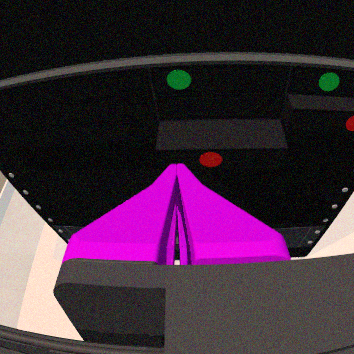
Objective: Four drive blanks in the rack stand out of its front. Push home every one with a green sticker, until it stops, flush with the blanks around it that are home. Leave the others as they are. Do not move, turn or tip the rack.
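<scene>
The dark rack (225,57) shows its front below a curved grey top edge. A green sticker (179,80) is on a dark blank high in the middle, and another green sticker (329,81) is high at the right. Whether these two stand out is hard to tell. Below the middle one, a lighter ledge (222,134) looks like the top of a blank standing out, with a red sticker (210,159) under it. A second ledge (322,102) is at the right, above a partly cut-off red sticker (350,123). My gripper (176,175) is shut and empty, its tips left of the middle red sticker.
Small round studs (38,207) (334,206) run down both sides of the rack front. A pale surface shows beyond the rack's lower corners. My fingers and the dark gripper body hide the lower middle of the rack front.
</scene>
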